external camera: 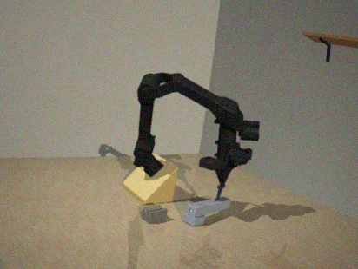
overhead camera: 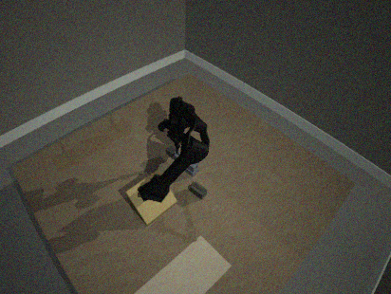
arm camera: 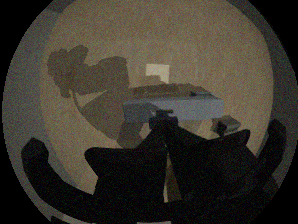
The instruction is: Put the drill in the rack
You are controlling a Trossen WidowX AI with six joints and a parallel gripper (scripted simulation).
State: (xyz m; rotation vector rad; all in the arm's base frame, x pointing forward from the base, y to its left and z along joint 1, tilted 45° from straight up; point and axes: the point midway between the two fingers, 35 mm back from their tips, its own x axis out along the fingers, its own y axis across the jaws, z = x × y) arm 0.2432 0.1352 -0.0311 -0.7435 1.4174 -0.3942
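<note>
The key is 3 cm below my gripper tip. From my gripper tip the other things lie so: drill: 7 cm below, 6 cm to the right, 1 cm ahead; rack: 22 cm to the right, 10 cm below, 4 cm behind; grey block: 8 cm below, 4 cm to the right.
</note>
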